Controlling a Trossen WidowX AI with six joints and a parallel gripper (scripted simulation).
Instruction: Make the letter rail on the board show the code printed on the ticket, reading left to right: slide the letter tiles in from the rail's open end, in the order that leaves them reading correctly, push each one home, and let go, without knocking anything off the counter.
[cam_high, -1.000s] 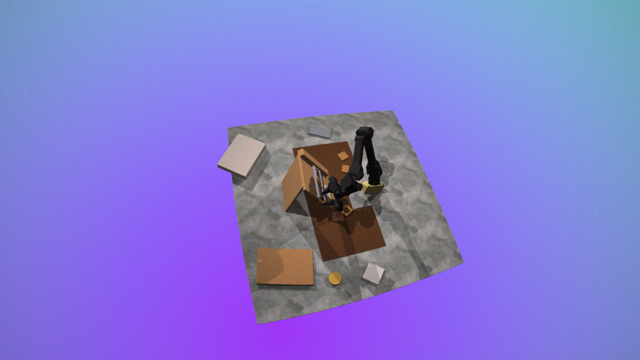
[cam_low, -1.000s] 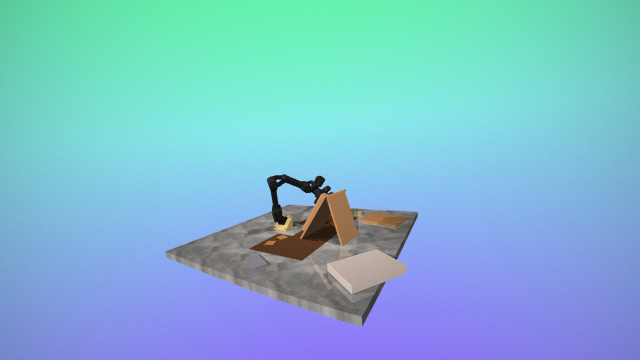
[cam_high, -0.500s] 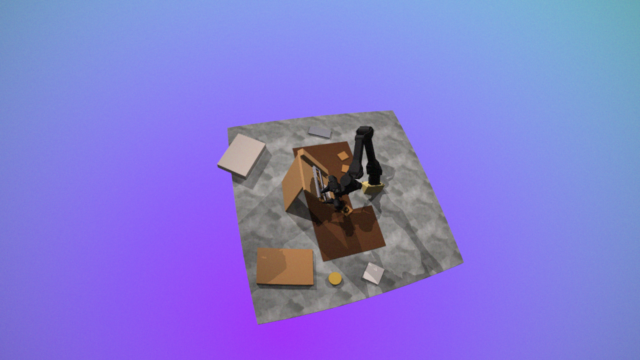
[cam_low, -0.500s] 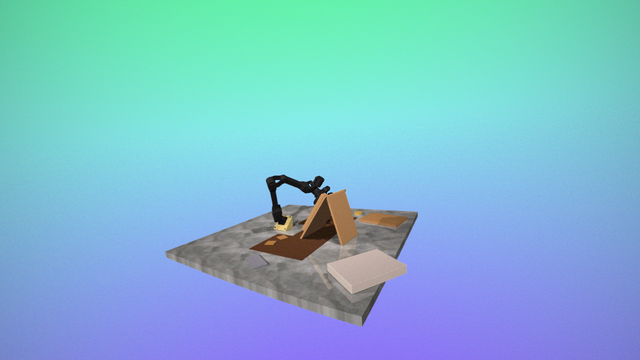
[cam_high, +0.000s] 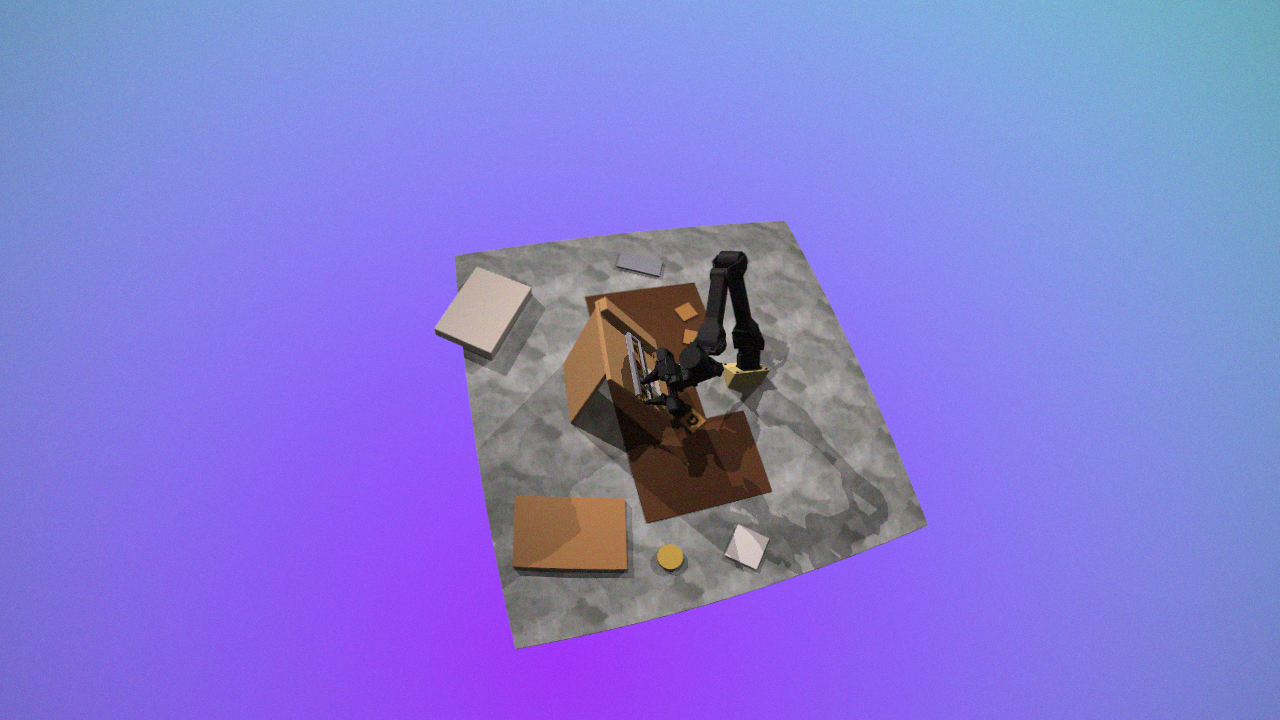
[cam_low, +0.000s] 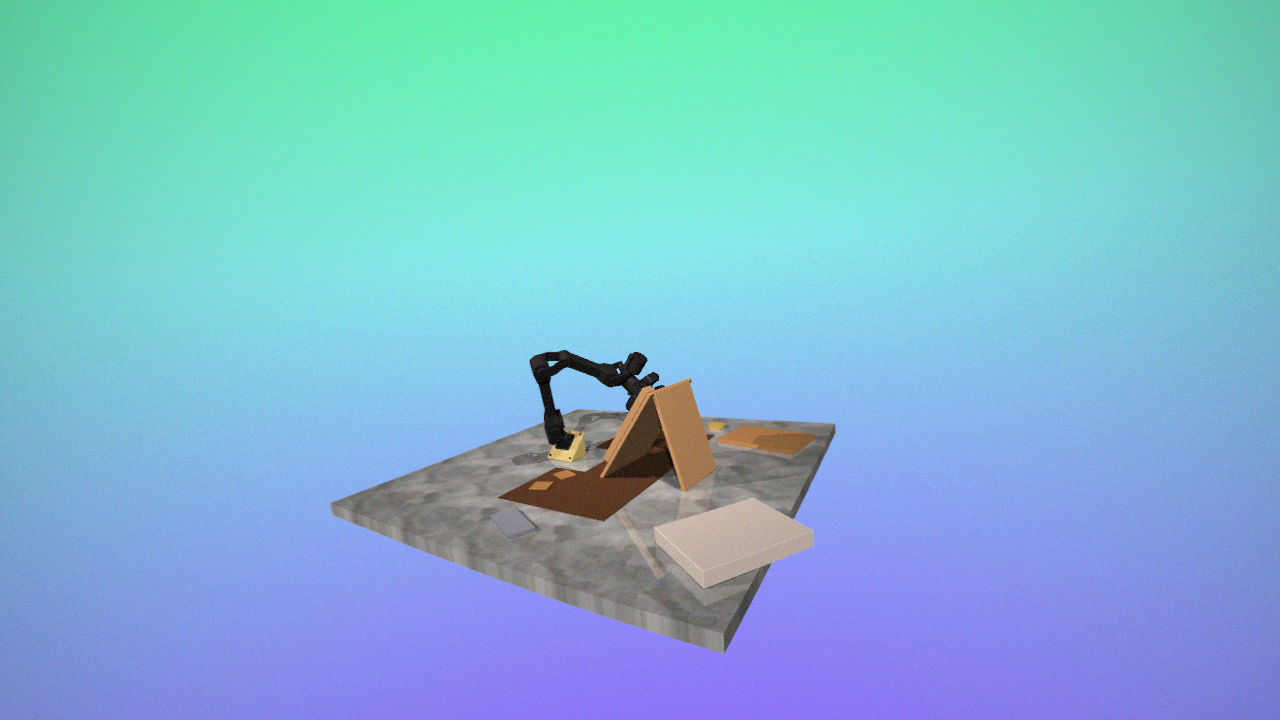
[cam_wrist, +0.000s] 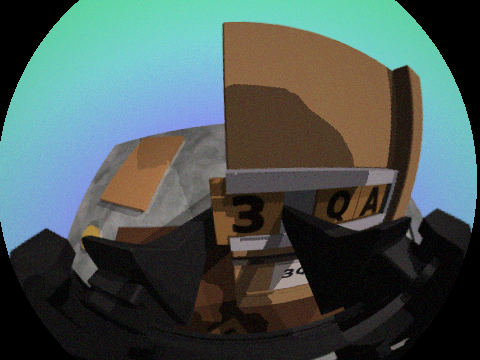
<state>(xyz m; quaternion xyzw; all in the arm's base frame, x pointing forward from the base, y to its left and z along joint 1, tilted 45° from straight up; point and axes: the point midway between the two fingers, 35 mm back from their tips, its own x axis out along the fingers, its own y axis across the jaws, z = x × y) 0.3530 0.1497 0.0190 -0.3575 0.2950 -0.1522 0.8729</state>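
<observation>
My gripper tip is 60 mm past the white ticket, 70 mm to the left of it and 80 mm above it. From my gripper tip the other things lie so: orange panel: 250 mm ahead, 310 mm to the left, 160 mm below; brown mat: 170 mm behind, 80 mm to the right, 160 mm below; yellow disc: 420 mm to the left, 160 mm below.
</observation>
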